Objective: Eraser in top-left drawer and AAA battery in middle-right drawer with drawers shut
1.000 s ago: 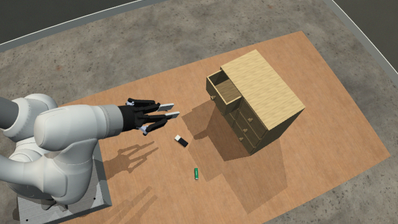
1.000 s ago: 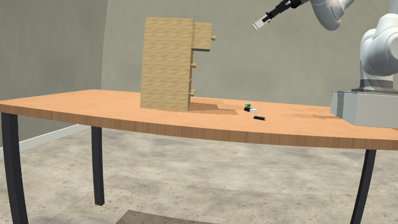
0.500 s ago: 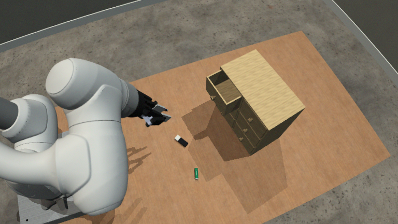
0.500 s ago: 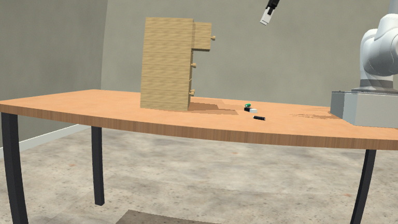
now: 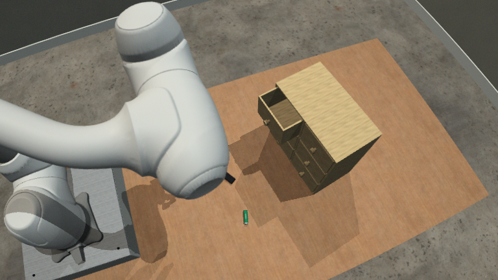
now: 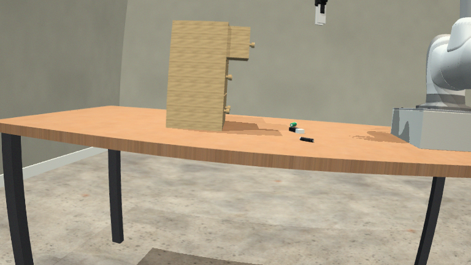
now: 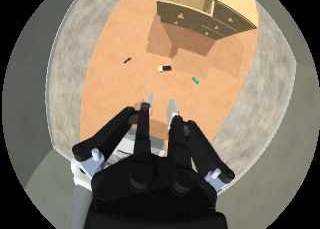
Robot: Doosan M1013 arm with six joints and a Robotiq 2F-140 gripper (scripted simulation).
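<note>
Now: hand 60 mm short of the eraser and 400 mm above it. Also, from my hand: black cylinder: 60 mm ahead, 190 mm to the left, 400 mm below; then green AAA battery: 50 mm ahead, 170 mm to the right, 400 mm below.
</note>
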